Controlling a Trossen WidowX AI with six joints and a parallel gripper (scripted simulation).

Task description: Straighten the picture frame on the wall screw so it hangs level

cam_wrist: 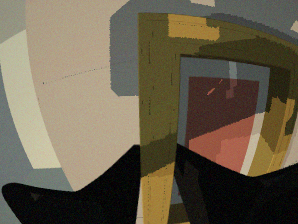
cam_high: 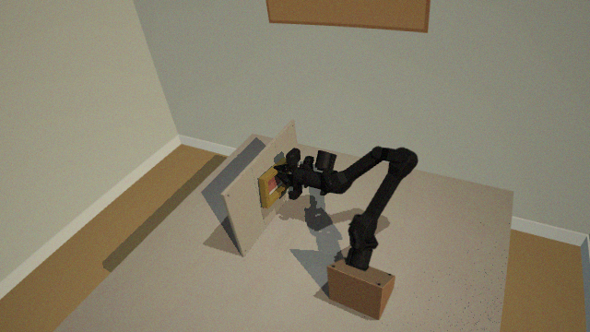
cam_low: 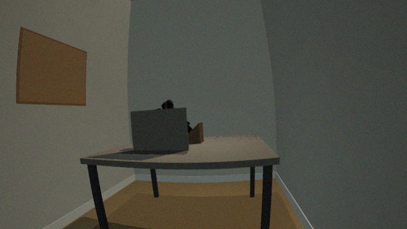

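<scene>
The picture frame is 5 cm below my gripper tip and 1 cm to the left of it. From my gripper tip the other things lie so: wall panel (7 cm below, 2 cm to the left, 2 cm ahead).
</scene>
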